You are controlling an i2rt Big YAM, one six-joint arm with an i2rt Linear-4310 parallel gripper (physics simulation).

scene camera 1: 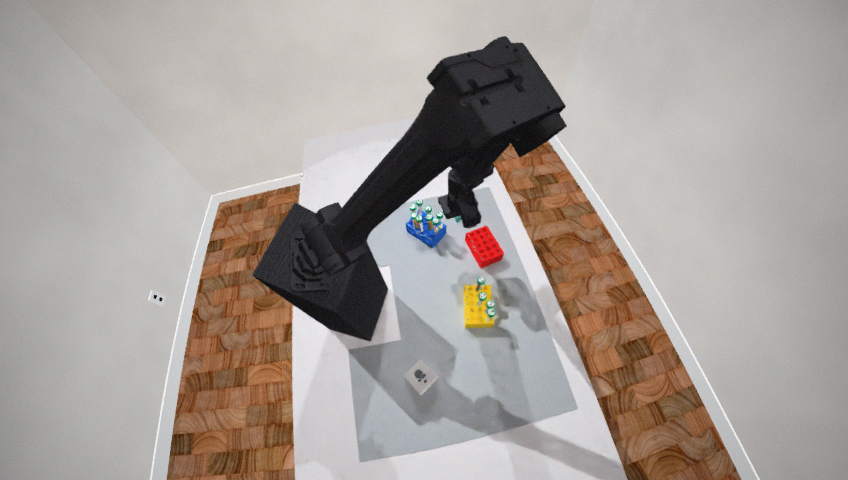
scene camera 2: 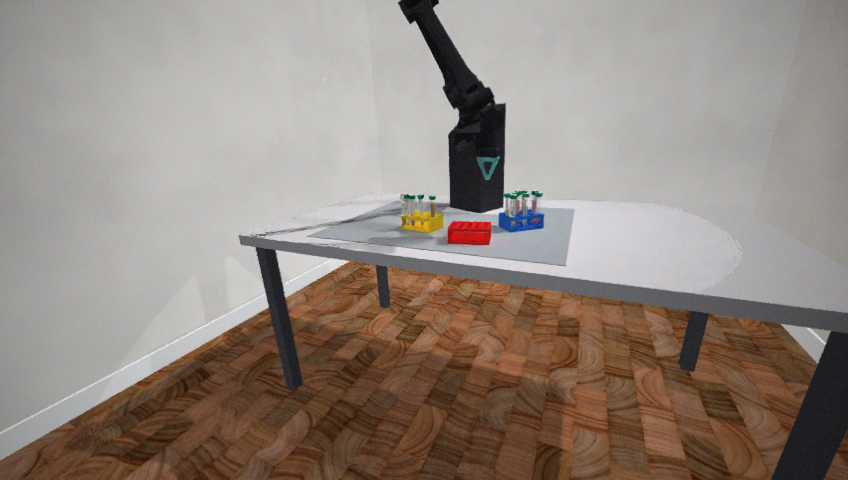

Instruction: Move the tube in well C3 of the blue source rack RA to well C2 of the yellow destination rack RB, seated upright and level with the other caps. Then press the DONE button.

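Where they show: gripper, between the fingertips: (scene camera 1: 457, 221) (scene camera 2: 487, 179); arm's base, origin of its link: (scene camera 1: 309, 264) (scene camera 2: 472, 119).
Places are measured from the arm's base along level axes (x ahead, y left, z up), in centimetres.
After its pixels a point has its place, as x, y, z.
The blue source rack RA (scene camera 1: 428, 236) {31.9, 18.5, -33.5} (scene camera 2: 519, 222) {31.4, 23.1, -36.8} holds several green-capped tubes (scene camera 1: 425, 215) {33.8, 27.9, -33.5} (scene camera 2: 522, 200) {29.3, 23.7, -29.2}. The yellow destination rack RB (scene camera 1: 474, 320) (scene camera 2: 422, 224) holds three capped tubes (scene camera 1: 485, 298) {39.8, -12.0, -25.8} (scene camera 2: 418, 203) {40.1, -11.4, -28.8}. My gripper (scene camera 1: 460, 219) {40.2, 12.9, -20.4} (scene camera 2: 488, 168) {40.2, 12.9, -20.4} is shut and empty, its teal tips pointing down. It hangs above the mat just right of the blue rack in scene camera 1, between that rack and the red rack. I cannot tell which wells are filled. The DONE button (scene camera 1: 420, 377) {15.0, -26.2, -31.8} sits on the near part of the mat.
An empty red rack (scene camera 1: 484, 246) {49.3, 7.8, -33.4} (scene camera 2: 469, 231) {54.1, 9.7, -34.1} lies between the two racks. All stand on a grey mat (scene camera 1: 522, 370) {44.7, -34.1, -38.2} (scene camera 2: 543, 241) {47.3, 31.4, -38.3} on the white table (scene camera 1: 319, 417) {-18.2, -28.4, -38.5} (scene camera 2: 654, 250) {48.9, 60.5, -38.6}. The arm's black base tower (scene camera 1: 337, 298) {3.5, -7.3, -5.1} (scene camera 2: 468, 193) {9.0, 0.0, -30.7} stands behind the racks.
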